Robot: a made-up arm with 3 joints. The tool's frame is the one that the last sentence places. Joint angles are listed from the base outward.
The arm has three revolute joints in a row. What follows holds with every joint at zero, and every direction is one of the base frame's.
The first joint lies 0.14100 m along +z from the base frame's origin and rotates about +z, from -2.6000 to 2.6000 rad.
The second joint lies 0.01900 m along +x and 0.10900 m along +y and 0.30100 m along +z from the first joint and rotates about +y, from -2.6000 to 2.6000 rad.
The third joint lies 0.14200 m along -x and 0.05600 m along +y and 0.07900 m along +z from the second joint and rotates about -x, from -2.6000 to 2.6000 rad.
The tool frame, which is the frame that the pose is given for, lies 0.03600 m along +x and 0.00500 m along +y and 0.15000 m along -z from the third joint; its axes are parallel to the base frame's.
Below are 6 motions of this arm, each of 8 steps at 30 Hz.
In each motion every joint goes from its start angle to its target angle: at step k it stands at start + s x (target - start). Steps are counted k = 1, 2, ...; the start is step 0. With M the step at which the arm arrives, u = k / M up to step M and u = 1 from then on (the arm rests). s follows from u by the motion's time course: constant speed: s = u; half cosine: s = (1 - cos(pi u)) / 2; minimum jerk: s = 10 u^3 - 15 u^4 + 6 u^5.
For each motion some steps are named. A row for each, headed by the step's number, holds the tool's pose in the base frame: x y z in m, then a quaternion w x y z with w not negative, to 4 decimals.
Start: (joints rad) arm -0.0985 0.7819 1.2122
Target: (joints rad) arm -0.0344 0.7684 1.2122
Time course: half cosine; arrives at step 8
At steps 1, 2, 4, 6, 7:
1: -0.0383 0.0301 0.5320 0.7695 -0.5111 0.3379 0.1802
2: -0.0386 0.0299 0.5320 0.7691 -0.5125 0.3356 0.1825
4: -0.0397 0.0290 0.5317 0.7676 -0.5168 0.3280 0.1899
6: -0.0408 0.0281 0.5314 0.7662 -0.5210 0.3203 0.1973
7: -0.0411 0.0278 0.5313 0.7657 -0.5223 0.3179 0.1996

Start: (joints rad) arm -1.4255 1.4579 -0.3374
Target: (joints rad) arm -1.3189 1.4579 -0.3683
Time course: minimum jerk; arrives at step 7
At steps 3, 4, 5, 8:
3: 0.2075 0.0925 0.5405 0.4912 0.5187 0.4219 -0.5583
4: 0.2060 0.0981 0.5406 0.4969 0.5147 0.4269 -0.5530
5: 0.2047 0.1028 0.5406 0.5017 0.5114 0.4311 -0.5486
8: 0.2037 0.1058 0.5407 0.5048 0.5091 0.4338 -0.5457

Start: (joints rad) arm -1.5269 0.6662 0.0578
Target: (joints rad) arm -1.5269 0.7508 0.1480
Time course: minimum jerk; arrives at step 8
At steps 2, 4, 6, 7, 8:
2: 0.1550 0.1150 0.4528 0.6890 0.2059 0.2610 -0.6440
4: 0.1497 0.1142 0.4573 0.6890 0.2047 0.2836 -0.6347
6: 0.1444 0.1131 0.4619 0.6890 0.2034 0.3059 -0.6247
7: 0.1432 0.1128 0.4629 0.6890 0.2032 0.3108 -0.6224
8: 0.1430 0.1127 0.4631 0.6890 0.2031 0.3117 -0.6219

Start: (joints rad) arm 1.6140 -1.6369 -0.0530
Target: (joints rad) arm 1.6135 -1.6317 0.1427
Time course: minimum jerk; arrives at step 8
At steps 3, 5, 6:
3: -0.1739 0.0893 0.3408 0.4733 0.5267 -0.5049 0.4937
5: -0.1607 0.0895 0.3406 0.4966 0.5047 -0.5256 0.4716
6: -0.1556 0.0893 0.3405 0.5052 0.4960 -0.5333 0.4629

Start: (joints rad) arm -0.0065 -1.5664 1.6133
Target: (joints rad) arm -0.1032 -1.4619 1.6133
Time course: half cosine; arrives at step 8
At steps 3, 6, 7, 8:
3: -0.0646 0.0173 0.3390 0.4890 -0.5284 -0.4707 -0.5100
6: -0.0693 0.0212 0.3440 0.4895 -0.5540 -0.4416 -0.5084
7: -0.0702 0.0220 0.3450 0.4896 -0.5589 -0.4357 -0.5080
8: -0.0705 0.0223 0.3454 0.4896 -0.5606 -0.4336 -0.5079

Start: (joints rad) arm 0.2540 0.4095 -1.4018
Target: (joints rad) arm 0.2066 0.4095 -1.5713
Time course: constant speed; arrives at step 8
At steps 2, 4, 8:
2: -0.1262 0.2927 0.5438 0.7456 0.6240 0.2296 -0.0447
4: -0.1204 0.2952 0.5497 0.7319 0.6410 0.2248 -0.0539
8: -0.1084 0.2991 0.5613 0.7033 0.6740 0.2144 -0.0717

